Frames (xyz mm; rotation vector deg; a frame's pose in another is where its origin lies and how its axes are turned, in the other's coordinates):
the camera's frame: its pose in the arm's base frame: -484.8 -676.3 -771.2 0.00 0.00 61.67
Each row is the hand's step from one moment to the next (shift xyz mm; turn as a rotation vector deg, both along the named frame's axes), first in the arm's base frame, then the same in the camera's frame.
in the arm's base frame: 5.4 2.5 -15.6 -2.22 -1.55 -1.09
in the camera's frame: 4.8 -3.6 -15.6 -2.42 1.22 -1.09
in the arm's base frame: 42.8 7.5 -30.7 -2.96 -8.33 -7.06
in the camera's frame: 26.9 -34.1 -30.7 -8.74 -1.35 -7.06
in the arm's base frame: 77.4 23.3 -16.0 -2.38 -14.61 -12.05
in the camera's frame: 57.2 -57.1 -16.0 -13.99 -4.84 -12.05
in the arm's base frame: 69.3 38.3 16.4 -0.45 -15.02 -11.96
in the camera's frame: 66.6 -42.8 16.4 -13.43 -6.73 -11.96
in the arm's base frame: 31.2 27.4 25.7 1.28 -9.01 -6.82
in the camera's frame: 38.9 -14.5 25.7 -7.32 -5.40 -6.82
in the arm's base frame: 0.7 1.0 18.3 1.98 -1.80 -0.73
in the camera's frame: 1.2 -0.1 18.3 -0.64 -2.60 -0.73
